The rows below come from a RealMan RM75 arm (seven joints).
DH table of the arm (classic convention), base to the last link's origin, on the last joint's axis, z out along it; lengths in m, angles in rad. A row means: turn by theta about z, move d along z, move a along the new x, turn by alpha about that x. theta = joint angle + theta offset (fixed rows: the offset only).
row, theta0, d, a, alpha
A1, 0, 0.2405, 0, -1.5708
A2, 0, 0, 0, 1.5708
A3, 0, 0.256, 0, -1.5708
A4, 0, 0, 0, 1.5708
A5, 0, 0.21, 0, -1.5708
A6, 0, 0, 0, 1.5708
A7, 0, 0.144, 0, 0
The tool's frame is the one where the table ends.
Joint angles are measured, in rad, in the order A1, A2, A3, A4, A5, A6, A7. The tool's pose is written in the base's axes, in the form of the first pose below.
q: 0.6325 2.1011 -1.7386 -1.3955 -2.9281 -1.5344 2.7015
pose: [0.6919, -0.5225, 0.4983, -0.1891, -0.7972, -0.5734, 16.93, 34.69, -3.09]
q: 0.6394 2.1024 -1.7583 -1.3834 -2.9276 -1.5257 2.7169
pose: [0.6909, -0.5188, 0.5035, -0.1840, -0.7997, -0.5715, 16.82, 34.63, -3.56]
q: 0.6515 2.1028 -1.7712 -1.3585 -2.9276 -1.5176 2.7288
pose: [0.6837, -0.5196, 0.5125, -0.1818, -0.8013, -0.5699, 16.91, 34.70, -3.95]
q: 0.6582 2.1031 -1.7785 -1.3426 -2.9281 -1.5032 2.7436
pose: [0.6831, -0.5247, 0.5081, -0.1836, -0.7967, -0.5758, 16.93, 34.84, -4.21]
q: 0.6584 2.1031 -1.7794 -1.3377 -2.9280 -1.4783 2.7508
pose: [0.6947, -0.5248, 0.4920, -0.1831, -0.7904, -0.5845, 16.84, 35.10, -4.34]
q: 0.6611 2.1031 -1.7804 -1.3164 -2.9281 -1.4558 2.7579
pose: [0.6949, -0.5309, 0.4851, -0.1875, -0.7850, -0.5905, 17.10, 35.31, -4.56]
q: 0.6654 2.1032 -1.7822 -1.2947 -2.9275 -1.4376 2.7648
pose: [0.6931, -0.5366, 0.4813, -0.1917, -0.7809, -0.5945, 17.35, 35.48, -4.78]
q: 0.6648 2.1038 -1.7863 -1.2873 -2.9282 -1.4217 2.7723
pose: [0.6968, -0.5385, 0.4738, -0.1930, -0.7770, -0.5992, 17.41, 35.57, -4.95]
